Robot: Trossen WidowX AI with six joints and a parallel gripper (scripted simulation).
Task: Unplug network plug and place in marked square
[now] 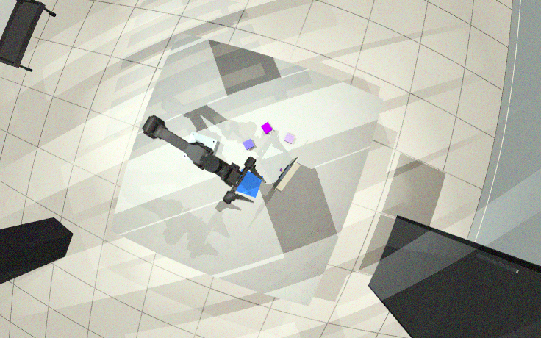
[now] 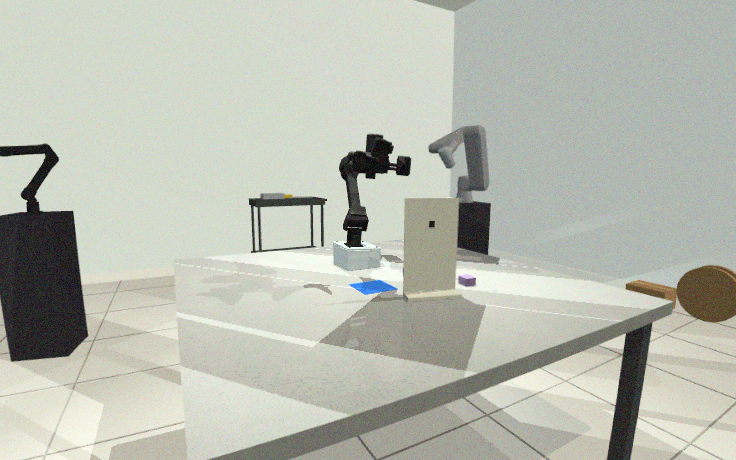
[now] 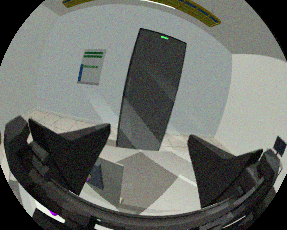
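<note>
Right now the plug is 180 mm below my gripper tip, 110 mm to the left of it and 40 mm ahead of it. From my gripper tip the other things lie so: blue marked square (400 mm below, 70 mm behind, 30 mm to the right); then cream panel (270 mm below, 110 mm to the left, 60 mm ahead).
</note>
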